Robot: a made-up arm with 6 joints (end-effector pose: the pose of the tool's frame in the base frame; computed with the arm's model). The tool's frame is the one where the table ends.
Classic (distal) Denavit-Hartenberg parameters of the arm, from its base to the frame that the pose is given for. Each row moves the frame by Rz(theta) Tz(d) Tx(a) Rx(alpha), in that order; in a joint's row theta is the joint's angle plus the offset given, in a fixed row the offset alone. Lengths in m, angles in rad.
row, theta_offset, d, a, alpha
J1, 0, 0.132, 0, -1.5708
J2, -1.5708, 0, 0.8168, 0
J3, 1.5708, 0.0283, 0, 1.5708
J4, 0, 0.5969, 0, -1.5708
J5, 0, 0, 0, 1.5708
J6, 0, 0.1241, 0, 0
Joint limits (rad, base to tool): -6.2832..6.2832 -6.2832..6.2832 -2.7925..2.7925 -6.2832..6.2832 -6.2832..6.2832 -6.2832..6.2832
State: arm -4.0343 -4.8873 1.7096 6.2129 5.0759 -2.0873
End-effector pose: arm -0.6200 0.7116 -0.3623 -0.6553 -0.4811 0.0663 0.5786
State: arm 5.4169 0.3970 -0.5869 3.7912 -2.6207 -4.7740
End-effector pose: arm 0.2260 -0.1645 1.3750 -0.6240 0.7064 -0.2963 0.1541
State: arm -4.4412 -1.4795 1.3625 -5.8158 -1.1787 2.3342
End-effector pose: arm 0.2878 -0.9478 0.8344 0.0293 0.5979 -0.5755 0.5572
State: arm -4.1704 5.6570 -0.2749 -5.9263 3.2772 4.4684
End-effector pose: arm 0.4244 -0.7483 1.0757 -0.7843 -0.4920 -0.0324 0.3765
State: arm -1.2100 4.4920 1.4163 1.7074 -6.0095 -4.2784
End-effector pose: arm -0.3179 1.0168 0.6184 -0.0244 0.2412 0.9128 0.3287
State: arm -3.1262 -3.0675 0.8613 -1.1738 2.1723 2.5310
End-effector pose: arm 0.5067 0.0739 -0.9633 -0.4336 -0.1255 0.0628 0.8901
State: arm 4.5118 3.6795 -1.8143 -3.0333 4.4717 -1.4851
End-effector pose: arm 0.0226 -0.0961 -0.8487 -0.9530 0.1388 -0.0692 0.2604
